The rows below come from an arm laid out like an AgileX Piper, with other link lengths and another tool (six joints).
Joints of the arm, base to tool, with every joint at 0 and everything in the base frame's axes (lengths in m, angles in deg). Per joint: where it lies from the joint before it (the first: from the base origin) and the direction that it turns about. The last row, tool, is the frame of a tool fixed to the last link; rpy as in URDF.
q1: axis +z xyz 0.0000 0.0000 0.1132
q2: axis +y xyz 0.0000 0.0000 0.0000
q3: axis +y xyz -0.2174 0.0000 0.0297
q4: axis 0.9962 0 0.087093 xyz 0.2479 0.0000 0.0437
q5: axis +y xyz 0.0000 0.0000 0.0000
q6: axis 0.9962 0 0.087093 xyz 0.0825 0.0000 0.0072
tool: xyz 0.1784 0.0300 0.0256 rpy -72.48 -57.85 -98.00
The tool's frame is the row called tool.
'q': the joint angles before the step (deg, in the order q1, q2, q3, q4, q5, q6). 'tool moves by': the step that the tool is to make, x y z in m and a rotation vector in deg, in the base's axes. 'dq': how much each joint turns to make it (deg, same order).
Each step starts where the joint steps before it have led.
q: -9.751, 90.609, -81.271, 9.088, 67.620, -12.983
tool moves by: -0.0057, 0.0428, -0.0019, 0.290, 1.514, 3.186
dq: 7.426, 0.002, -0.049, -1.324, 0.948, 4.747
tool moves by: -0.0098, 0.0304, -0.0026, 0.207, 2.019, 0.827
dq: 5.728, -0.010, 0.004, -1.332, 1.408, 5.434
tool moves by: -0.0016, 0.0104, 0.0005, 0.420, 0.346, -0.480
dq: 1.869, 0.017, -0.132, -0.233, 0.172, 2.493
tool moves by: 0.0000, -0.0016, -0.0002, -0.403, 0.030, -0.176
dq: 0.074, -0.007, -0.056, -0.484, 0.100, 0.308
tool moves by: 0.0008, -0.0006, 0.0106, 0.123, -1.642, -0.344
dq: -0.007, -1.686, 0.011, -0.133, -0.005, 0.360
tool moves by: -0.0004, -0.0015, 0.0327, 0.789, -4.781, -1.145
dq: -0.203, -5.178, 0.006, 0.000, 0.246, 1.031
